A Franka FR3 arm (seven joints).
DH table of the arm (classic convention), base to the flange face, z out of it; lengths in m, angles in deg. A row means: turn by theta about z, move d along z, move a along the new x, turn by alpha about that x. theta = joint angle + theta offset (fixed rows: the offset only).
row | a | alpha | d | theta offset
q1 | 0 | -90 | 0.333 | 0
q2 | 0 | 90 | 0 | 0
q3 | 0.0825 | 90 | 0.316 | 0
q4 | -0.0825 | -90 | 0 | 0
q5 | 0 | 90 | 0.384 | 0
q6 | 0.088 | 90 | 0 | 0
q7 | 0 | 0 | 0.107 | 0
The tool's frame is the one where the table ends.
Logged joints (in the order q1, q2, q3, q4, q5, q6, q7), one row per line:
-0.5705, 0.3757, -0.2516, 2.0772, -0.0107, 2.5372, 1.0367
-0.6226, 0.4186, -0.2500, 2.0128, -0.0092, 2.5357, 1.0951
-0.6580, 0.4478, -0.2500, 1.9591, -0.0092, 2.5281, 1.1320
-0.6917, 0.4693, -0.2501, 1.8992, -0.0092, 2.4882, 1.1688
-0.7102, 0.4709, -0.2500, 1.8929, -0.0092, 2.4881, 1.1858
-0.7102, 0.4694, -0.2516, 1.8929, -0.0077, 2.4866, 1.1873
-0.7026, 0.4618, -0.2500, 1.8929, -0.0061, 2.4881, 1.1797
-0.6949, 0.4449, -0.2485, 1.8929, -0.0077, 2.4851, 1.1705
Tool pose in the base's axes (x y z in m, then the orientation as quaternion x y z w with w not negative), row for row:
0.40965, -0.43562, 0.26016, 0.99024, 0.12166, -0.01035, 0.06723
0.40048, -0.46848, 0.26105, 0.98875, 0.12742, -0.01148, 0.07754
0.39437, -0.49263, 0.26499, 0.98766, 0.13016, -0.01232, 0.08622
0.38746, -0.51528, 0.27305, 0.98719, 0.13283, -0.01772, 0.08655
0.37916, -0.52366, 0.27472, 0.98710, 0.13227, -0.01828, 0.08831
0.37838, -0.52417, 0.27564, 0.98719, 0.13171, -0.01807, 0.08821
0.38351, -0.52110, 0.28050, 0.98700, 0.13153, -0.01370, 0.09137
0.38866, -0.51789, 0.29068, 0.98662, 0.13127, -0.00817, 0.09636
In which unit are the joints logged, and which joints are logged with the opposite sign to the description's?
The joints are logged in radians. Opposite sign: q4, q7.
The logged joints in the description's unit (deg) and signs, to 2 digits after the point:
-32.69, 21.53, -14.42, -119.01, -0.61, 145.37, -59.40
-35.67, 23.98, -14.32, -115.32, -0.53, 145.28, -62.74
-37.70, 25.66, -14.32, -112.25, -0.53, 144.85, -64.86
-39.63, 26.89, -14.33, -108.82, -0.53, 142.56, -66.97
-40.69, 26.98, -14.32, -108.46, -0.53, 142.56, -67.94
-40.69, 26.89, -14.42, -108.46, -0.44, 142.47, -68.03
-40.26, 26.46, -14.32, -108.46, -0.35, 142.56, -67.59
-39.81, 25.49, -14.24, -108.46, -0.44, 142.39, -67.06

